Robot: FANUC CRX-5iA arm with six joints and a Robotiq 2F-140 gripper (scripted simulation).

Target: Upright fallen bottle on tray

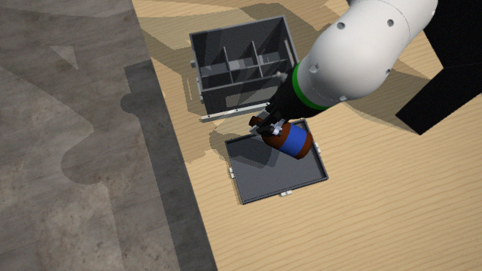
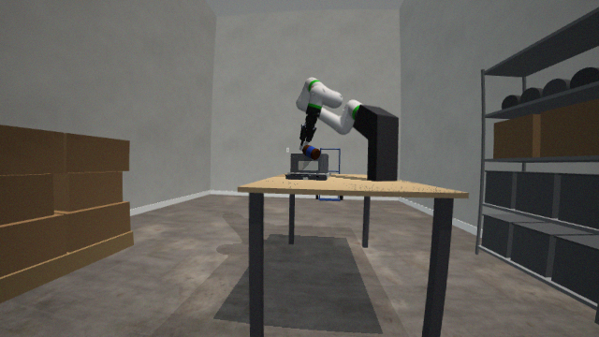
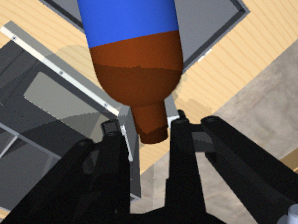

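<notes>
The bottle lies 40 mm to the left of my hand, 40 mm below it and 30 mm behind it. From my hand the other things lie so: dark grey crate: 210 mm to the right, 140 mm below, 100 mm behind; then tray: 210 mm below, 50 mm to the left, 20 mm behind.
</notes>
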